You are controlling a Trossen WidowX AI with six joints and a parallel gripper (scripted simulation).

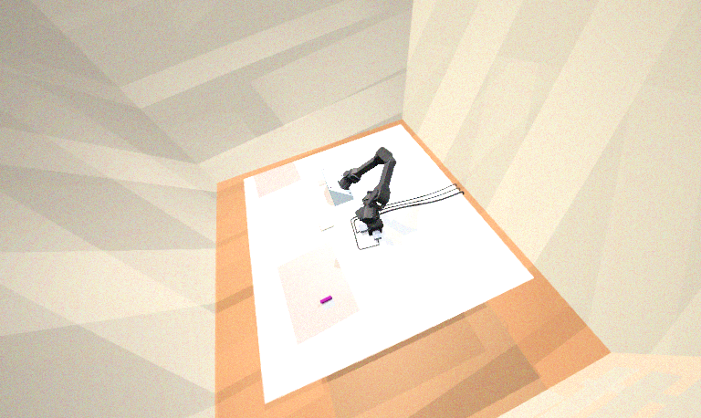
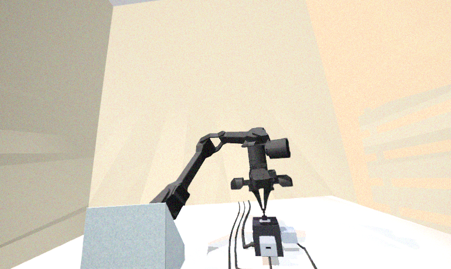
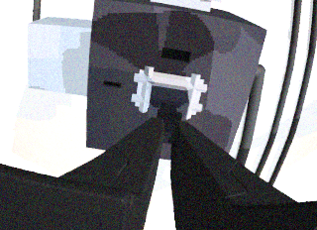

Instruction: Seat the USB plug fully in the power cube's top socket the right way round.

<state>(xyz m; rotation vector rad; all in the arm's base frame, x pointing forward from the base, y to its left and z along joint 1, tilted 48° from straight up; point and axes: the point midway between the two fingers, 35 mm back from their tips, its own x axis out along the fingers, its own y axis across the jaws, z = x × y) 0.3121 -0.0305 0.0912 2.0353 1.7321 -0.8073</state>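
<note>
Now: gripper tip 20 mm above the usb plug. The rest, counted from my gripper tip: white-framed socket (40 mm below); small magenta piece (390 mm to the right, 230 mm ahead, 90 mm below).
</note>
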